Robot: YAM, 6 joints.
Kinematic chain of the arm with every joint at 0, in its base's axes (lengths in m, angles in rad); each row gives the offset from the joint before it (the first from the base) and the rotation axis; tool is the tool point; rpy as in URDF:
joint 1: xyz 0 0 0.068 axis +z
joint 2: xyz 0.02 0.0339 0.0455 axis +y
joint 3: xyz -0.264 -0.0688 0 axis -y
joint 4: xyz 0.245 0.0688 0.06 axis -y
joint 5: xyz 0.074 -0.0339 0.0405 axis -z
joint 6: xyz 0.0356 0 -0.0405 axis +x
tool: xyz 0 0 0 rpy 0 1.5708 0
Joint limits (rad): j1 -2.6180..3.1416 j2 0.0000..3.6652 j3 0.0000..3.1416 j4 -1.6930..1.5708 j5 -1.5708..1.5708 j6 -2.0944..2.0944
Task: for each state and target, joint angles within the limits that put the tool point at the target. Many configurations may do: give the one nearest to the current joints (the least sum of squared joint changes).
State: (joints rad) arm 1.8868 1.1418 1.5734 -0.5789 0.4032 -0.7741
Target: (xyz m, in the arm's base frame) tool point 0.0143 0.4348 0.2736
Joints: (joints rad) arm 1.5694 1.8966 1.5861 -0.4324 0.3949 -0.7741
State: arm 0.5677 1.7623 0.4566 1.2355 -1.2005 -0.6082
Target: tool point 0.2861 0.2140 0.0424
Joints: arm 0.5530 2.2835 0.7906 1.1379 -1.1062 -0.6082
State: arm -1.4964 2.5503 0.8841 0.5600 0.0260 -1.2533
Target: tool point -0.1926 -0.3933 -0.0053
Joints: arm -2.0208 2.4589 1.1737 0.6249 0.0666 -1.2533
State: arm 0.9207 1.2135 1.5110 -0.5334 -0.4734 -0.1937
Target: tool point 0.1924 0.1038 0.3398
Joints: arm 0.4310 1.0778 1.0986 -0.7527 -0.4023 -0.1937
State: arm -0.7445 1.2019 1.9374 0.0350 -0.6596 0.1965
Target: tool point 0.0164 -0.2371 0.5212
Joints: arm -1.5835 1.2020 1.5438 -0.1202 -0.5766 0.1965
